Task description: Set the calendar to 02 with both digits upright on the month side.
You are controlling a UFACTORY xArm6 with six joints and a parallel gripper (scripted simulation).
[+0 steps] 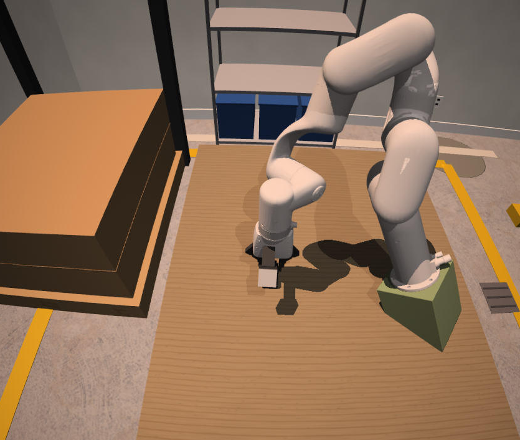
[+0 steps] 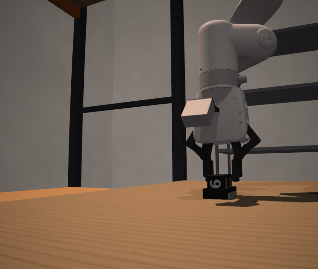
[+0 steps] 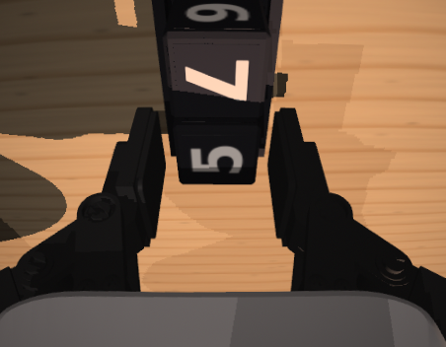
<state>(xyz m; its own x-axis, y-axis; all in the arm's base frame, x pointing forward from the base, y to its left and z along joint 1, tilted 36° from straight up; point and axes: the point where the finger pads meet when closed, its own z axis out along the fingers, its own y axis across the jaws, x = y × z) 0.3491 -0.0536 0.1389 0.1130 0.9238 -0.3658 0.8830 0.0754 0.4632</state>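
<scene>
Right now my hand is 40 mm above the black calendar tray and 20 mm to the right of it. The rest, counted from my hand: cube (30 mm to the left, 20 mm below).
</scene>
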